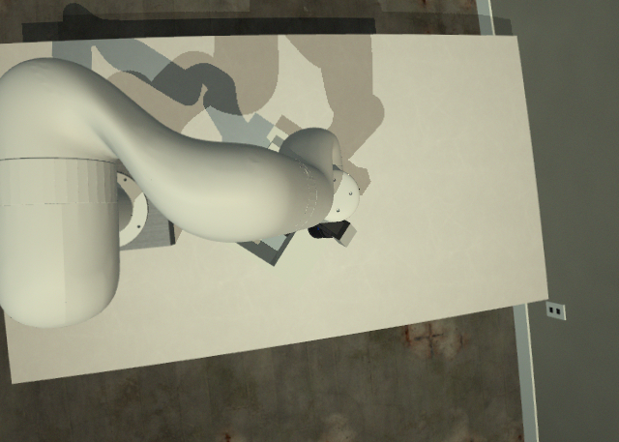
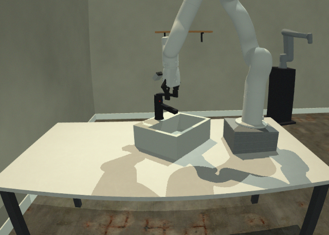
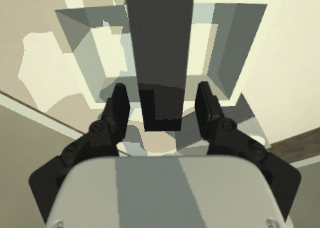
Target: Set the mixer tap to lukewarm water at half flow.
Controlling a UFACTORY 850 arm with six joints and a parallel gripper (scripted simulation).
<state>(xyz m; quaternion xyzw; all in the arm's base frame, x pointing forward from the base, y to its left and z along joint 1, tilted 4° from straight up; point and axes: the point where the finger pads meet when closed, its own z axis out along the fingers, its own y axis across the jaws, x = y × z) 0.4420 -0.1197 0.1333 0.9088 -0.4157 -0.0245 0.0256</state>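
Now: hand 30 mm to the left of the lever and 20 mm short of it. From my hand the other things lie so: grey sink basin: 230 mm below, 20 mm to the left, 20 mm behind; then black mixer tap: 50 mm to the right, 40 mm below, 40 mm ahead.
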